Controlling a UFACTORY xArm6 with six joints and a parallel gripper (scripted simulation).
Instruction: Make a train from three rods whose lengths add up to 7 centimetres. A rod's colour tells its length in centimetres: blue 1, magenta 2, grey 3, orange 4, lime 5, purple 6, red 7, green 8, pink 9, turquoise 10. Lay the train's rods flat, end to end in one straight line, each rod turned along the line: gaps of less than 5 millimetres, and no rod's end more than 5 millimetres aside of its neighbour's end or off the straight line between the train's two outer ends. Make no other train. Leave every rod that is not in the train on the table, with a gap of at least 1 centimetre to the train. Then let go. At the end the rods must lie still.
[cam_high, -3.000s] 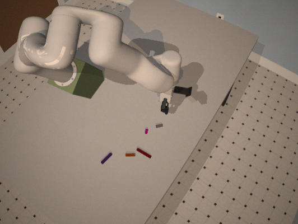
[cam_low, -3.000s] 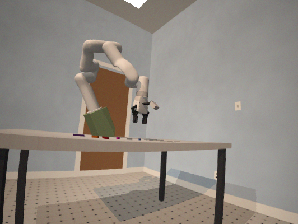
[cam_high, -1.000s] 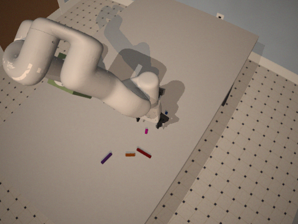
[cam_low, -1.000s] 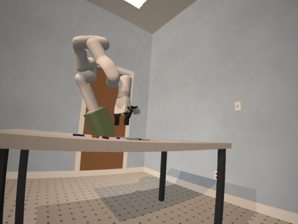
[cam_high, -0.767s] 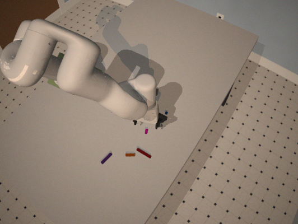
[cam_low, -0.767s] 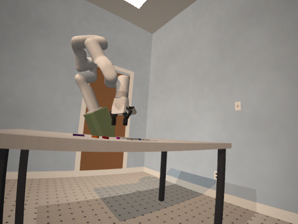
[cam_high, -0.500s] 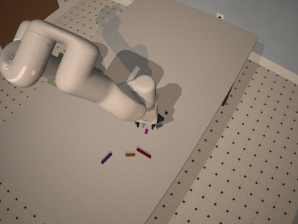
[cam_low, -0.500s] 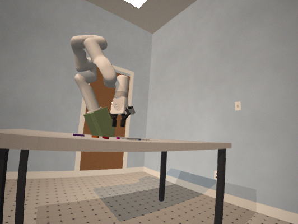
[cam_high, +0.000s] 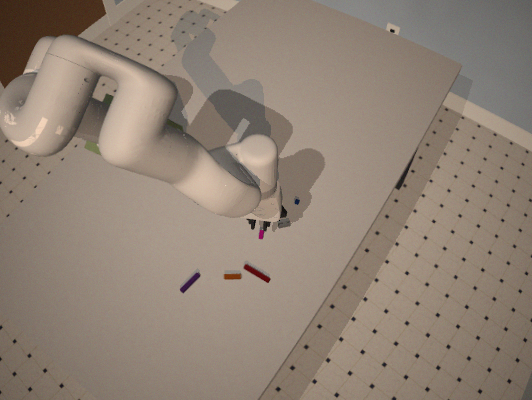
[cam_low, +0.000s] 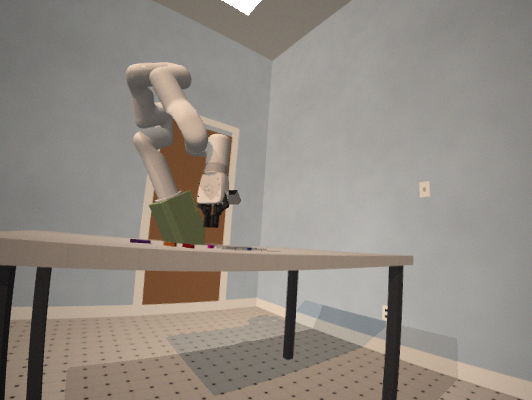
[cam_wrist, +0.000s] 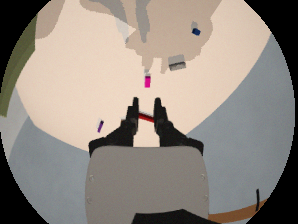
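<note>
Right now my hand is 10 mm to the right of the magenta rod and 80 mm above it. The rest, counted from my hand: orange rod: 10 mm ahead, 130 mm to the right, 80 mm below; then red rod: 60 mm ahead, 80 mm to the right, 80 mm below; then grey rod: 30 mm ahead, 60 mm to the left, 80 mm below.
</note>
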